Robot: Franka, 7 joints.
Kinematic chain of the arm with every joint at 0, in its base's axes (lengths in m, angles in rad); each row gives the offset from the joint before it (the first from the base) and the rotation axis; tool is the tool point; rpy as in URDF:
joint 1: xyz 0 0 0.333 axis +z
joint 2: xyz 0 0 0 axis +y
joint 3: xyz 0 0 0.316 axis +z
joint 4: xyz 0.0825 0 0 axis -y
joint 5: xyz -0.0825 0 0.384 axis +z
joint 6: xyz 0 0 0 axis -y
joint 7: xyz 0.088 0 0 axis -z
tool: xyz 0 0 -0.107 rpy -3.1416 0 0
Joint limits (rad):
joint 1: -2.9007..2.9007
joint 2: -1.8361..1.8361
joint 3: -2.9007..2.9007
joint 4: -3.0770..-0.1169
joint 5: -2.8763..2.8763
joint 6: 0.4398..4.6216
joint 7: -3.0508..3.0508
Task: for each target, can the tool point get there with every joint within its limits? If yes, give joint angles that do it. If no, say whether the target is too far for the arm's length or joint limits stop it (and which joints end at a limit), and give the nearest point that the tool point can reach.
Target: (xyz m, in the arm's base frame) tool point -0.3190 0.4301 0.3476
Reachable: yes | joints -2.3828 -0.6949 -1.5967 -2.2152 -0.8570 2.1985 1.9715
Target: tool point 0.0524 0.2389 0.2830
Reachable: yes | joints 0.9662 0.1336 0.3977 -2.5328 -0.0293 0.7832 0.4614
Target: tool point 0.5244 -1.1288 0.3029
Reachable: no: too far | nearest point 0.3613 -0.7778 0.3123 | short by 0.387 m
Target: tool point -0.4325 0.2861 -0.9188
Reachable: no: too far | nearest point -0.3298 0.2182 -0.3488 | short by 0.583 m
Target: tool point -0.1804 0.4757 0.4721
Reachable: yes | joints 0.5349 1.1516 1.5375 -2.0422 1.1085 1.3934 -2.3687
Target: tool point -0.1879 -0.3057 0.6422
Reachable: yes | joints -1.5560 -0.6781 -0.1978 -2.2526 2.0260 3.4459 1.0645
